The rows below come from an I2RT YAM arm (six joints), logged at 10 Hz.
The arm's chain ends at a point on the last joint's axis. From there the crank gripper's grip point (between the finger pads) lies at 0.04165 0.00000 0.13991 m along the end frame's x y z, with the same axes.
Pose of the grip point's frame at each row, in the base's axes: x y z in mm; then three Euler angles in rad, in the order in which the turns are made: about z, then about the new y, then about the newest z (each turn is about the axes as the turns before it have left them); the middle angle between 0 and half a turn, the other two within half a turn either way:
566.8 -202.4 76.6 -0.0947 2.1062 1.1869
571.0 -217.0 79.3 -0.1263 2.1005 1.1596
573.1 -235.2 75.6 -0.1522 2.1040 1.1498
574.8 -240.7 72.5 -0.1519 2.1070 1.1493
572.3 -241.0 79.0 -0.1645 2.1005 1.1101
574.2 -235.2 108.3 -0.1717 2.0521 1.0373
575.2 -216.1 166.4 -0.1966 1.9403 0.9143
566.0 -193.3 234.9 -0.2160 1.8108 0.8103
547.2 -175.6 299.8 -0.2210 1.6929 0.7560
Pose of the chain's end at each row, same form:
451.3 -230.2 161.4 -0.0947 2.1062 1.1869
454.8 -240.7 164.4 -0.1263 2.1005 1.1596
456.8 -255.8 161.4 -0.1522 2.1040 1.1498
458.8 -261.4 158.6 -0.1519 2.1070 1.1493
456.3 -259.6 165.7 -0.1645 2.1005 1.1101
455.5 -251.0 191.8 -0.1717 2.0521 1.0373
449.8 -224.8 240.6 -0.1966 1.9403 0.9143
433.5 -195.1 296.0 -0.2160 1.8108 0.8103
409.0 -173.8 346.9 -0.2210 1.6929 0.7560

